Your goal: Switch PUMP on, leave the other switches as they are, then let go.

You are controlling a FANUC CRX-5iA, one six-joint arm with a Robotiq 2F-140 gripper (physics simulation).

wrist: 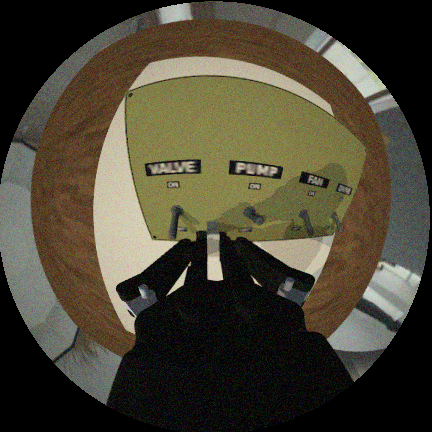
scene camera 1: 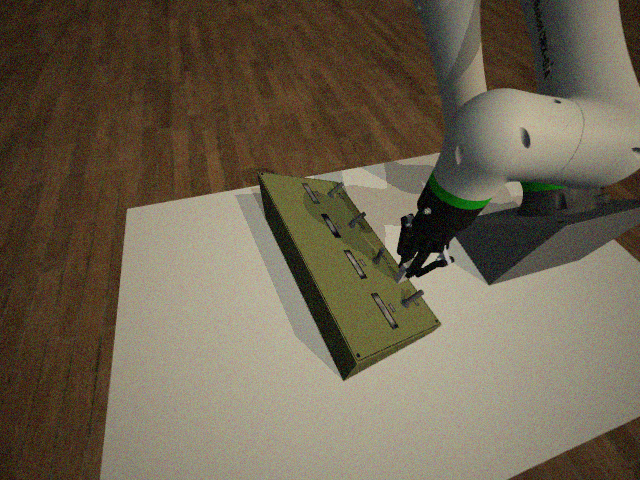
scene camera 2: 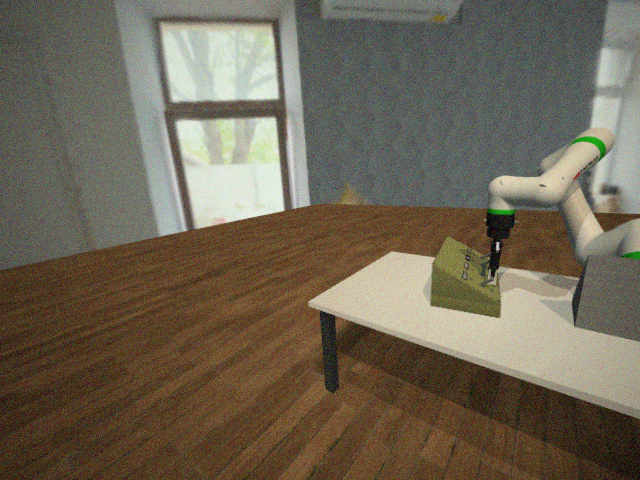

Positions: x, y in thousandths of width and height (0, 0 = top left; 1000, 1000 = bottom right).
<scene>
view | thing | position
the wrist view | my gripper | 490, 531
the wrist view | olive sloped switch panel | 492, 341
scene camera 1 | my gripper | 626, 582
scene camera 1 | olive sloped switch panel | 562, 645
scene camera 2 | olive sloped switch panel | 715, 578
</scene>
